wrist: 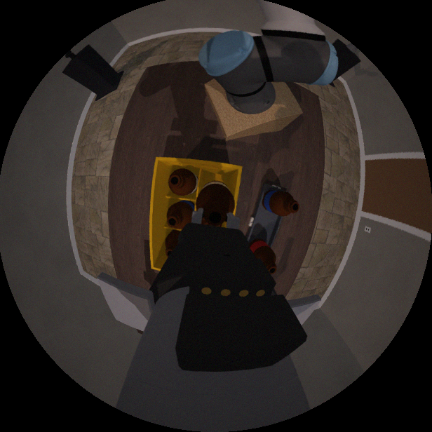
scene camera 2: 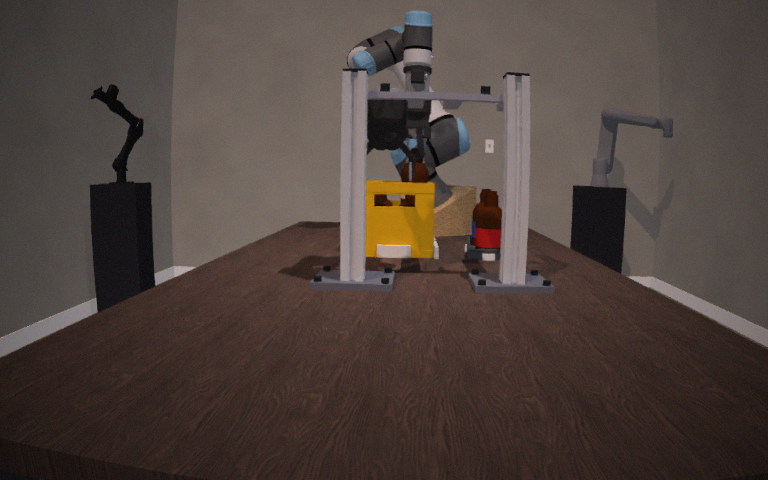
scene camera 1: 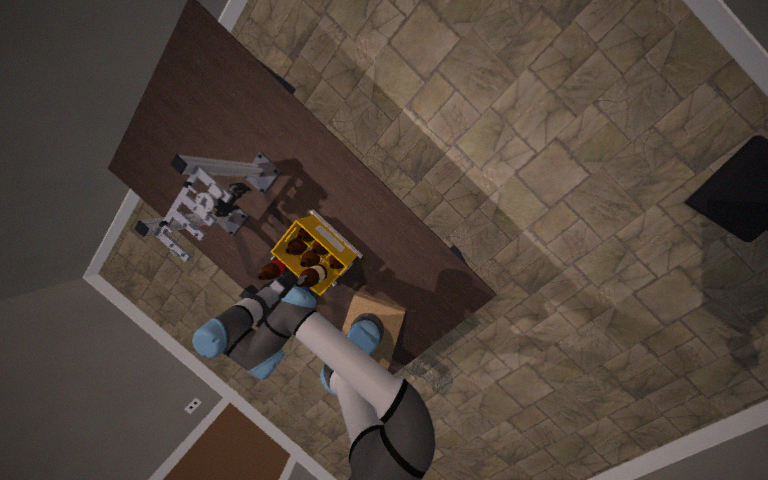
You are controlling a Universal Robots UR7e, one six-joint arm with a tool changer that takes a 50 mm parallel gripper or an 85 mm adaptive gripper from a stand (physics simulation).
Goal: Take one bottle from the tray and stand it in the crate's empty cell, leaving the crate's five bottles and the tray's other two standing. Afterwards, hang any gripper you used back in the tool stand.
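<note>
I can see my black adaptive gripper (scene camera 2: 386,120). The same camera gives me a red-labelled bottle (scene camera 2: 489,218), while a cream-labelled brown bottle (wrist: 215,198) is there in the wrist view, and so is a blue-labelled bottle (wrist: 281,203).
</note>
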